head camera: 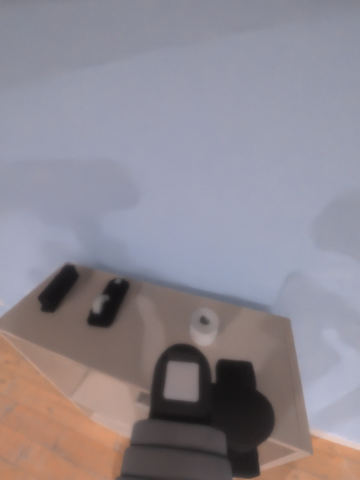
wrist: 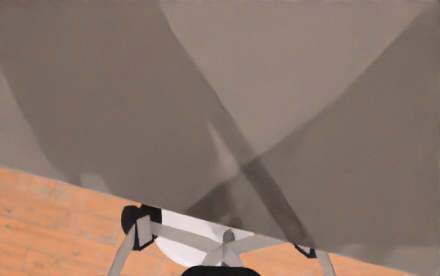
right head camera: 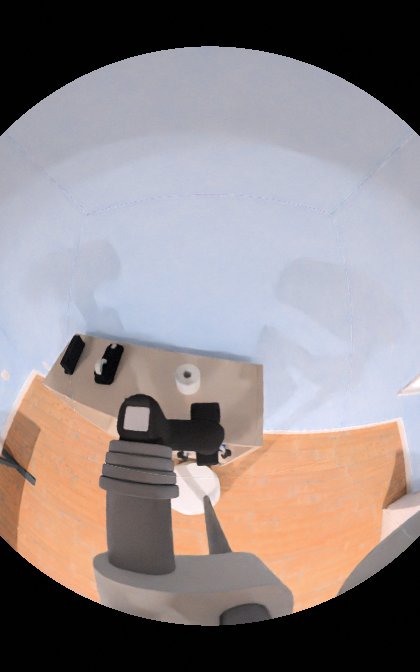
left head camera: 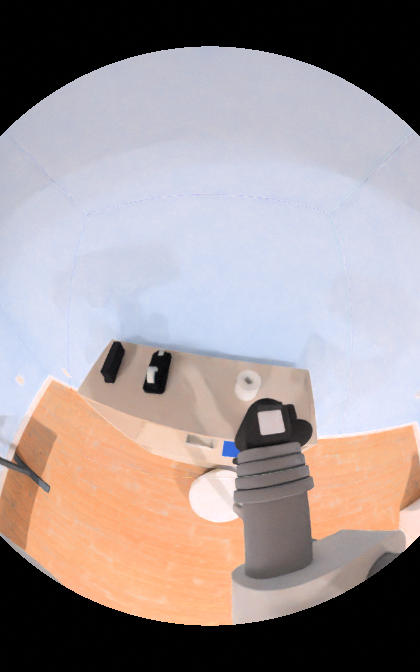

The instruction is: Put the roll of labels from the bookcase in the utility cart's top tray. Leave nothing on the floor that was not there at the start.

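Places are measured from the robot's base along level axes (x right, y down, z ahead), in centimetres.
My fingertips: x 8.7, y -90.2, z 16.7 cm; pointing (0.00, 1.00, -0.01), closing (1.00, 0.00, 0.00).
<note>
For each thing: its top centre in the pictures, then the offset to it from my fingertips.
- black tape dispenser, centre of its top: [head camera: 105, 287] dx -32.5, dy -20.0, dz +27.3 cm
- long black object, centre of its top: [head camera: 56, 280] dx -49.6, dy -18.4, dz +29.4 cm
The white roll of labels [head camera: 204, 337] [left head camera: 245, 392] [right head camera: 188, 387] stands upright on top of the beige bookcase [head camera: 125, 345] [left head camera: 210, 382] [right head camera: 235, 390] [wrist: 300, 75], right of the middle. My gripper [right head camera: 204, 453] [wrist: 224, 216] is open, its fingers well apart, at the bookcase's front edge. In the wrist view the right fingertip is partly hidden by the top board's edge, and the left one shows beside that edge. The roll does not show in the wrist view. In the head view the black wrist covers the gripper's fingers. I cannot make out the utility cart in any view.
A black tape dispenser [head camera: 109, 302] [left head camera: 157, 372] [right head camera: 109, 364] and a long black object [head camera: 58, 288] [left head camera: 113, 362] [right head camera: 73, 355] lie left on the bookcase top. The wall is behind. A blue item [left head camera: 230, 448] shows below the top board. A white disc [left head camera: 212, 495] is low under the arm.
</note>
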